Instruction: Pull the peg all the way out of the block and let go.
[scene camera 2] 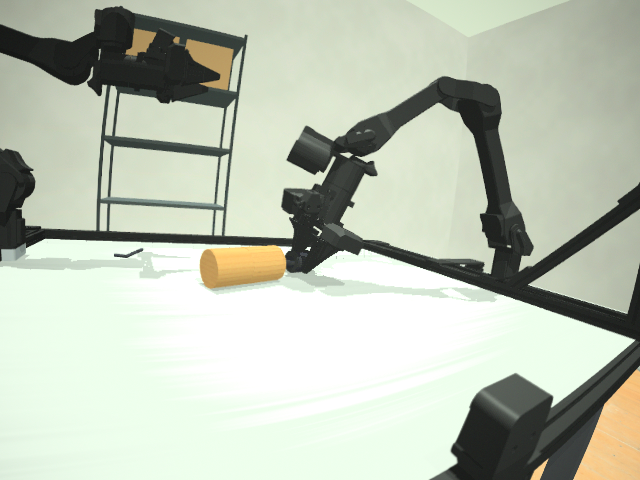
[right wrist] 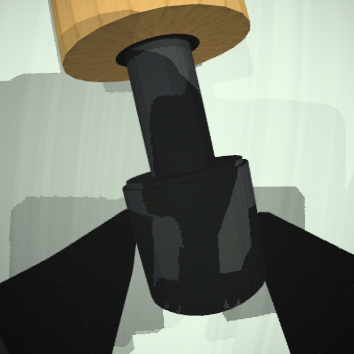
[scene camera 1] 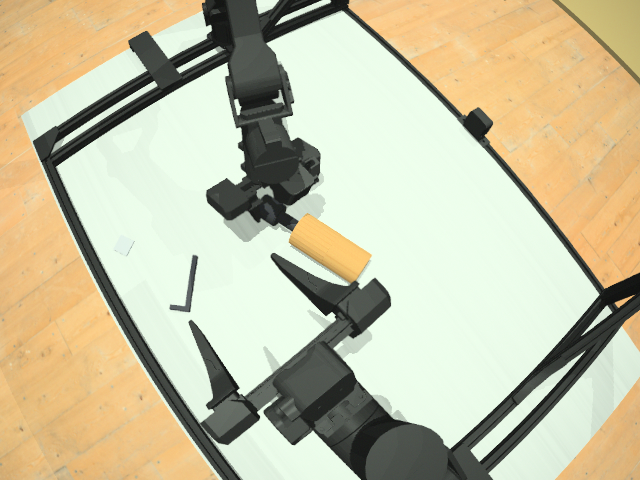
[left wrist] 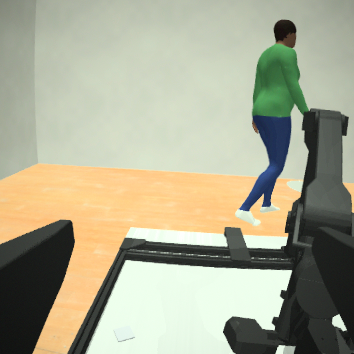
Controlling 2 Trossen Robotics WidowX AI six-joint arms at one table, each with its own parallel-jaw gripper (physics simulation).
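Where they show: left gripper, fingertip midpoint: (scene camera 2: 213,83) (scene camera 1: 230,287) (left wrist: 197,237); right gripper, fingertip midpoint: (scene camera 2: 297,267) (right wrist: 196,222) (scene camera 1: 268,214); left arm's base at its link origin: (scene camera 2: 0,245); right arm's base at its link origin: (scene camera 2: 503,279) (scene camera 1: 226,35) (left wrist: 295,252).
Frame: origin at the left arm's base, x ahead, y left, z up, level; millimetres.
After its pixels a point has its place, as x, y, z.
The block, an orange-yellow wooden cylinder (scene camera 1: 329,248) @(380, -173, 35) (scene camera 2: 244,266) @(373, -213, 15) (right wrist: 150,20) @(444, -172, 31), lies on its side on the white table. The black peg (scene camera 1: 287,221) @(460, -158, 18) (right wrist: 172,115) @(463, -163, 18) has its thin shaft in the hole of the block's end; its thick head is outside. My right gripper (scene camera 1: 269,209) @(497, -148, -4) (scene camera 2: 299,263) @(497, -148, -4) (right wrist: 196,222) @(497, -148, -4) is shut on the peg's head, one finger touching each side. A stretch of bare shaft shows between head and block. How deep the shaft goes is hidden. My left gripper (scene camera 1: 232,286) @(350, 1, 324) (scene camera 2: 214,82) @(350, 1, 324) (left wrist: 197,237) @(350, 1, 324) is open and empty, high above the table.
A black L-shaped piece (scene camera 1: 190,284) (scene camera 2: 129,253) and a small pale square (scene camera 1: 124,245) @(622, 78, -16) (left wrist: 124,334) @(619, 77, -16) lie on the table. A black frame (scene camera 1: 537,206) @(182, -564, -25) (scene camera 2: 170,237) @(315, 159, -6) runs along the table's edges. A shelf unit (scene camera 2: 168,146) stands behind; a person (left wrist: 276,82) is beyond the table.
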